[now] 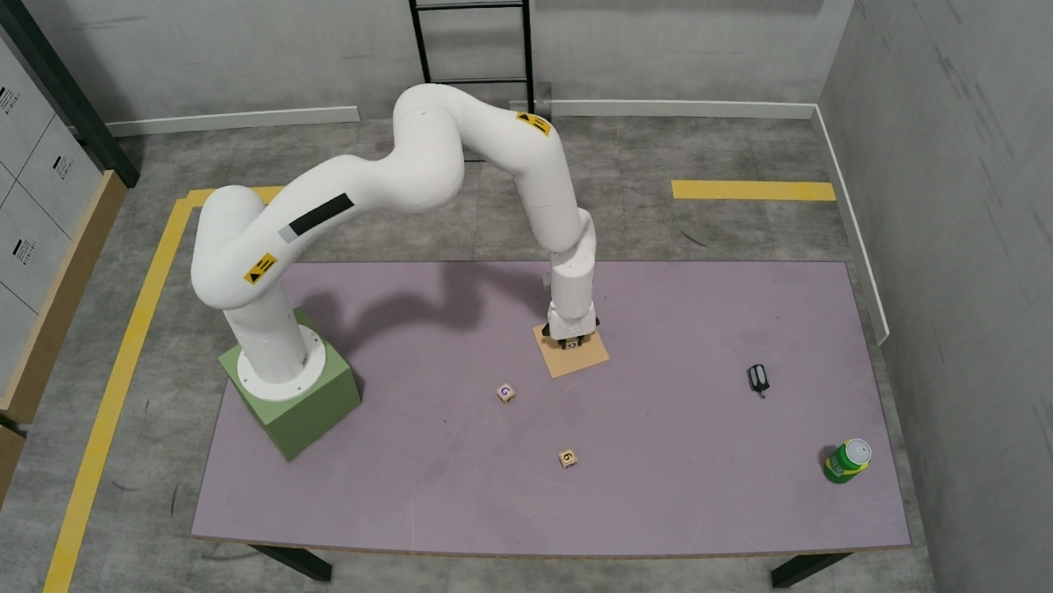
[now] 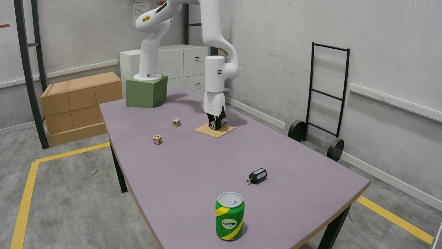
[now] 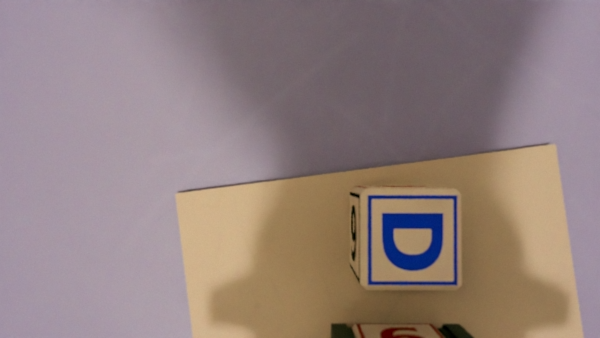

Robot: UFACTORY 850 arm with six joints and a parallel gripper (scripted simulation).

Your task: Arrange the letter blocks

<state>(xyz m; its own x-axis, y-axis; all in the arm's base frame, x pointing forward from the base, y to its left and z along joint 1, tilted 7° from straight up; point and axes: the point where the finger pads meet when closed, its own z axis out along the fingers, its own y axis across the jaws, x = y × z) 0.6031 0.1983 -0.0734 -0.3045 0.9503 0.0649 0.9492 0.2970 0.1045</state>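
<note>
The tan mat is 3 cm below my hand. Also, from my hand: small black tool (44 cm ahead, 7 cm to the right, 1 cm below); then green can (60 cm ahead, 27 cm to the right, 3 cm above).
</note>
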